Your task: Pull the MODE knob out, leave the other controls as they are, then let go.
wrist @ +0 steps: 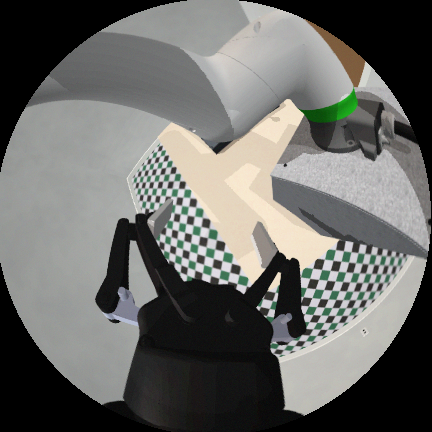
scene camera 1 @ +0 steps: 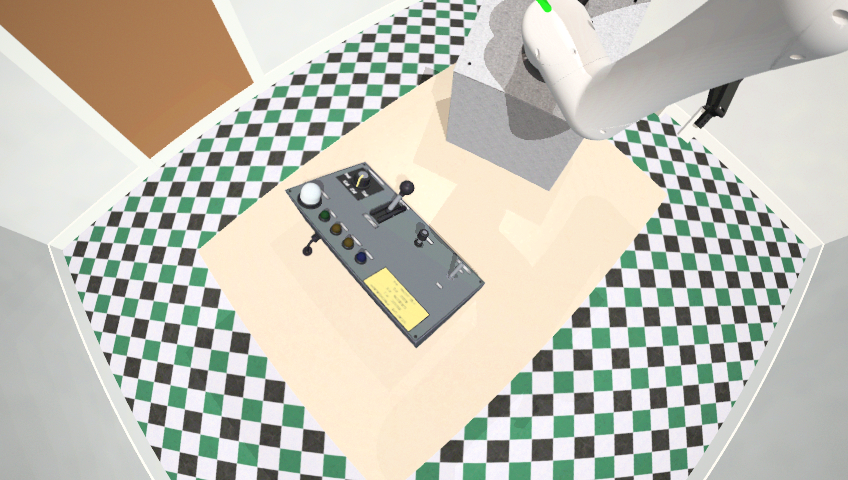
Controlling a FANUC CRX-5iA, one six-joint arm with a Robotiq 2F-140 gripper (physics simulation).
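Seen in the pictures: gripper, fingertip midpoint: (wrist: 213, 219) (scene camera 1: 668, 125); arm's base, origin of the base link: (wrist: 340, 128).
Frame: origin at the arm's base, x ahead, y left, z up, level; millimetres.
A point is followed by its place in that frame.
Observation:
The dark grey control panel (scene camera 1: 395, 245) @(x 544, y -1, z -280 mm) lies on the beige surface in the scene view. Its labels are too small to read, so I cannot tell for certain which control is MODE. A rotary knob with a yellow pointer (scene camera 1: 360, 179) @(x 480, y -201, z -273 mm) is at its upper end; a small black knob (scene camera 1: 422, 234) @(x 480, y 31, z -265 mm) stands near its right edge. My gripper (wrist: 213, 219) @(x 26, y 314, z 48 mm) is open and empty, high up and far to the right of the panel. In the scene view one black finger (scene camera 1: 718, 102) @(x 43, y 353, z 172 mm) shows below the arm, which hides the rest. The knobs do not show in the wrist view.
The panel also bears a black ball lever (scene camera 1: 406, 187) @(x 423, y -82, z -243 mm), a white dome (scene camera 1: 310, 193) @(x 614, y -216, z -187 mm), several coloured buttons and a metal lever (scene camera 1: 455, 267) @(x 480, y 146, z -282 mm). A black crank (scene camera 1: 307, 250) @(x 709, y -206, z -392 mm) sticks out at its left side. A grey pedestal (scene camera 1: 496, 118) @(x 115, y -43, z -197 mm) (wrist: 345, 180) @(x -65, y 115, z 29 mm) carries the arm (scene camera 1: 666, 65) @(x 248, y 241, z 292 mm) (wrist: 150, 85) @(x 131, y 236, z 191 mm).

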